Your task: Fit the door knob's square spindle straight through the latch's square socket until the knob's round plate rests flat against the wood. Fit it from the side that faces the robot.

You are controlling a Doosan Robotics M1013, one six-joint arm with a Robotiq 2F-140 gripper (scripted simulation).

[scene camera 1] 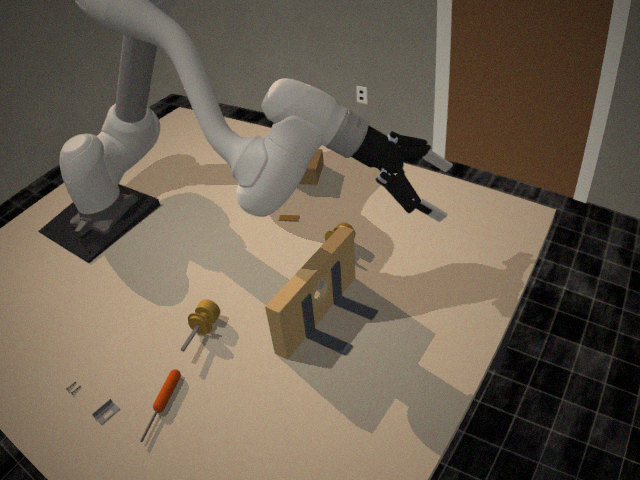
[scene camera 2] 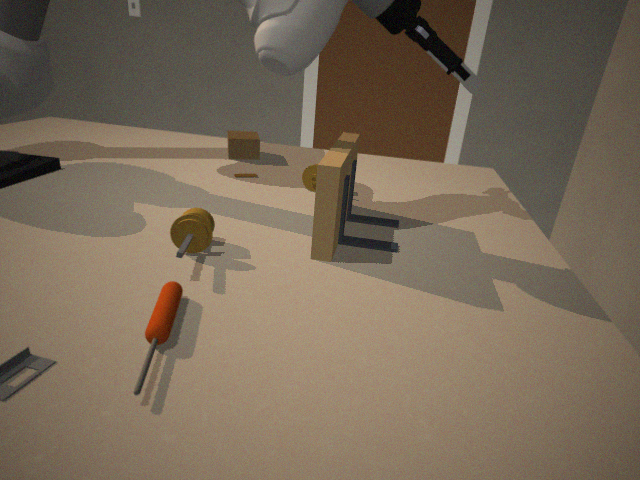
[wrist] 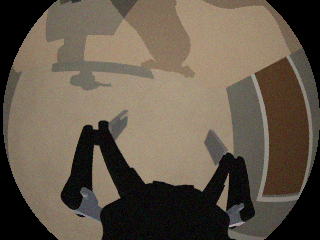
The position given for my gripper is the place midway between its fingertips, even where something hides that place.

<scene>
In view: my gripper (scene camera 1: 446, 192), a brass door knob (scene camera 2: 196, 225), an orange screwdriver (scene camera 2: 159, 327) and an upright wooden panel (scene camera 1: 284, 312).
The brass door knob shows as well in scene camera 1 (scene camera 1: 207, 312). My gripper shows as well in scene camera 2 (scene camera 2: 462, 76) and in the wrist view (wrist: 168, 127). The wrist view does not show the brass door knob: it is out of frame. The wrist view misses the orange screwdriver: it is out of frame.
</scene>
